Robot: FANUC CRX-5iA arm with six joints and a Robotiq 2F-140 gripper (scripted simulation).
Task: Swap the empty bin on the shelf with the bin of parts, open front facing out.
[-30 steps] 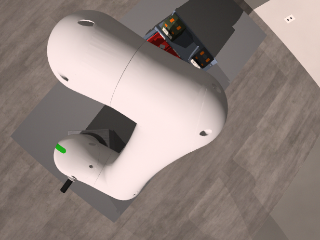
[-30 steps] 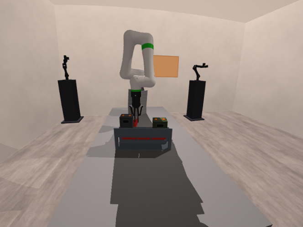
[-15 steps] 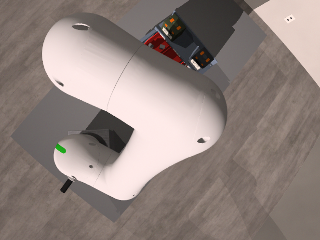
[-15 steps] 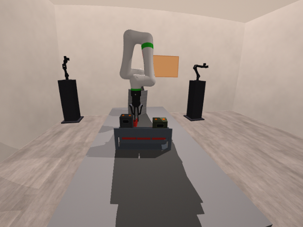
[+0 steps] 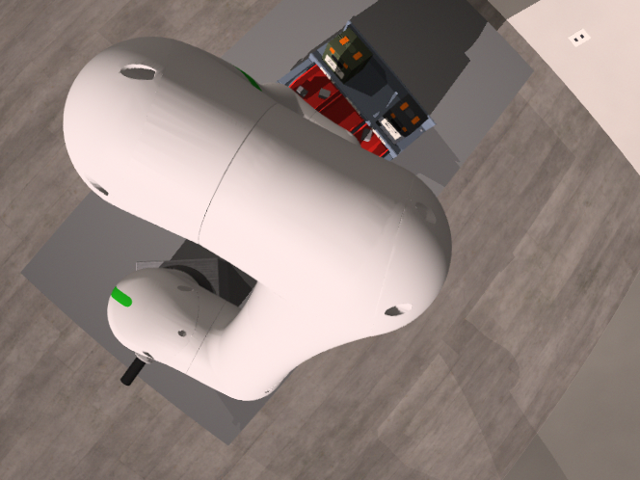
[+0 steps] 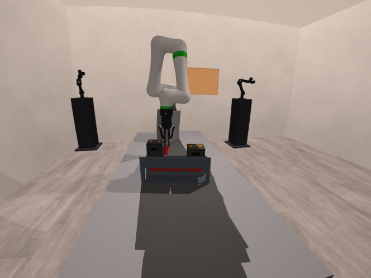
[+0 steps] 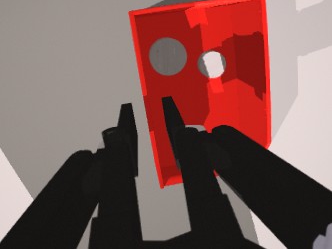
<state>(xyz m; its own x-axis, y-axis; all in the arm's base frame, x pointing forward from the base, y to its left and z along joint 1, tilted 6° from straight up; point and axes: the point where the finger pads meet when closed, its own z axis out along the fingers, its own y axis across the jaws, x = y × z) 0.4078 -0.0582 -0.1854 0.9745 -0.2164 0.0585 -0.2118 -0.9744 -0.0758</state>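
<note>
The grey disc lies 90 mm below my hand, 30 mm to the right of it and 30 mm ahead of it. From my hand the other things lie so: grey shelf: 260 mm ahead, 40 mm below, 30 mm to the left; then grey part: 280 mm ahead, 120 mm to the left, 80 mm below.
</note>
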